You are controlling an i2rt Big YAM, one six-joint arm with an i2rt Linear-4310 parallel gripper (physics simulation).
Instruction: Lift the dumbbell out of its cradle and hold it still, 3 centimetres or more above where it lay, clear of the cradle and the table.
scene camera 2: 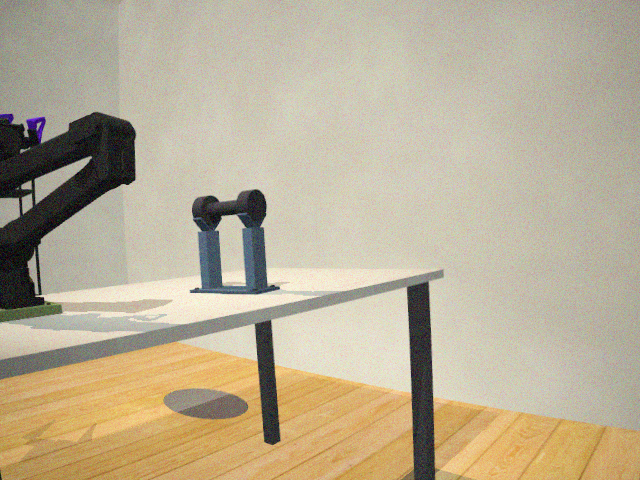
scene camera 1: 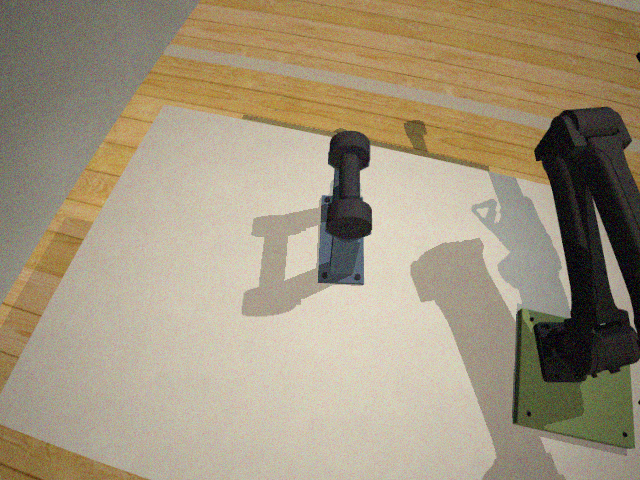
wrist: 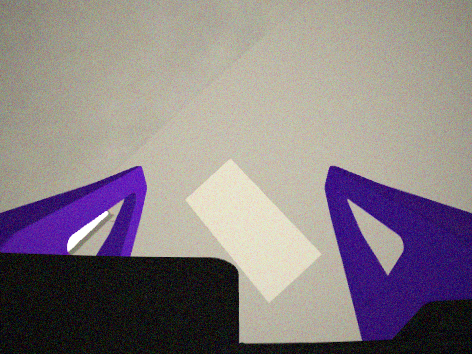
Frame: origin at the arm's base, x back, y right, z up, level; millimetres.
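Where they show: gripper, fingertip midpoint: point(scene camera 2: 28, 117) point(wrist: 235, 176); arm's base, link origin: point(scene camera 2: 14, 305) point(scene camera 1: 557, 352).
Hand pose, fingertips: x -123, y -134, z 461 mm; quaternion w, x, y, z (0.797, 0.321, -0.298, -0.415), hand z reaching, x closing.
Observation:
Things, the pixels of their centre, and the offset from my fingertips.
- dark dumbbell, body centre: point(scene camera 1: 349, 183) point(scene camera 2: 228, 208) dx -327, dy +388, dz -267 mm
- blue cradle, body centre: point(scene camera 1: 344, 216) point(scene camera 2: 231, 253) dx -327, dy +388, dz -384 mm
A dark dumbbell point(scene camera 1: 351, 178) point(scene camera 2: 226, 208) lies level in the V-shaped tops of a blue cradle point(scene camera 1: 341, 258) point(scene camera 2: 254, 258), one weight on each of its two posts. The cradle stands on the white table. My gripper point(wrist: 235, 176) is open, its two purple fingers wide apart with nothing between them. In the scene camera 2 view the purple fingers point(scene camera 2: 21, 121) show at the left edge, above the arm and well away from the dumbbell. The wrist view shows neither the dumbbell nor the cradle.
The black arm point(scene camera 1: 578, 232) point(scene camera 2: 56, 191) stands on a green base plate point(scene camera 1: 604, 408) point(scene camera 2: 38, 310) beside the cradle on the white table point(scene camera 1: 232, 392) point(scene camera 2: 330, 298). A pale bright rectangle point(wrist: 252, 230) shows beyond the fingers, against a grey surface.

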